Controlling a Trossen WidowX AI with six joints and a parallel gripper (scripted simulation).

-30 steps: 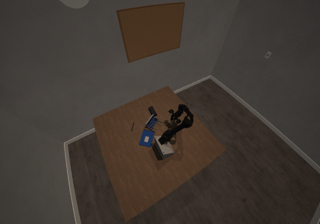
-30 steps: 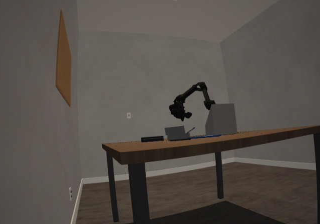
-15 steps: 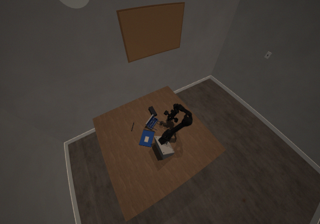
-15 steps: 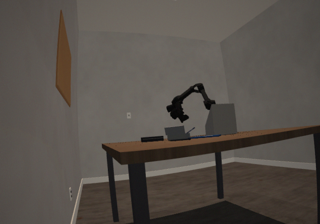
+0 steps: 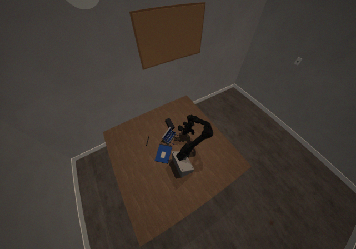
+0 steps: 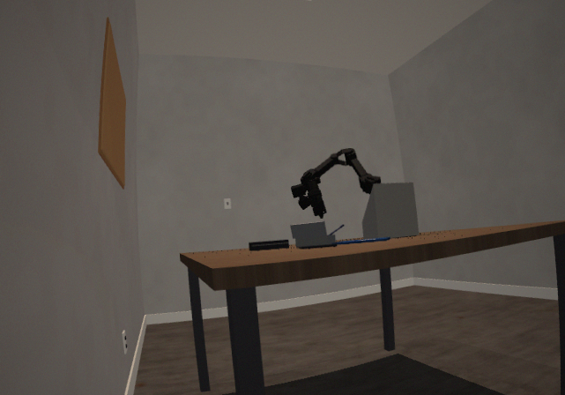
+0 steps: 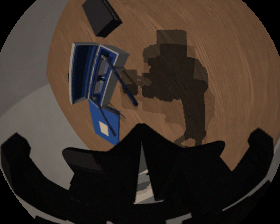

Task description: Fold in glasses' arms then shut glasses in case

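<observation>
Right now my hand is 11 cm to the right of the glasses, 11 cm above it and 7 cm short of it. Round my hand: glasses case 13 cm to the left, 13 cm ahead, 11 cm below; then dark block 27 cm ahead, 13 cm below, 2 cm to the left.
</observation>
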